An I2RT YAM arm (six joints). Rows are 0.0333 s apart.
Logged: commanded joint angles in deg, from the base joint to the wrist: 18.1, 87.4, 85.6, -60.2, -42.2, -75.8; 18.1, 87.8, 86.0, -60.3, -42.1, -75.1; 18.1, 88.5, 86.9, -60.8, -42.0, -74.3; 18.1, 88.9, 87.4, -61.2, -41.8, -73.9; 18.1, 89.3, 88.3, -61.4, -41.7, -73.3; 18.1, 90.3, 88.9, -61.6, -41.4, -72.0; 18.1, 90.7, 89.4, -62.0, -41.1, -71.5; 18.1, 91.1, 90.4, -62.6, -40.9, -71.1; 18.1, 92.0, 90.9, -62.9, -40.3, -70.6; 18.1, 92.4, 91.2, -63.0, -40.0, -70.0; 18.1, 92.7, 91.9, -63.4, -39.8, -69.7; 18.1, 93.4, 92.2, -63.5, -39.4, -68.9
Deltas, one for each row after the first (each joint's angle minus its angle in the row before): 0.0, 0.4, 0.4, -0.1, 0.1, 0.7; 0.0, 0.7, 0.9, -0.5, 0.1, 0.8; 0.0, 0.4, 0.5, -0.4, 0.2, 0.4; 0.0, 0.4, 0.9, -0.2, 0.1, 0.6; 0.0, 1.0, 0.6, -0.2, 0.3, 1.3; 0.0, 0.4, 0.5, -0.4, 0.3, 0.5; 0.0, 0.4, 1.0, -0.6, 0.2, 0.4; 0.0, 0.9, 0.5, -0.3, 0.6, 0.5; 0.0, 0.4, 0.3, -0.1, 0.3, 0.6; 0.0, 0.3, 0.7, -0.4, 0.2, 0.3; 0.0, 0.7, 0.3, -0.1, 0.4, 0.8
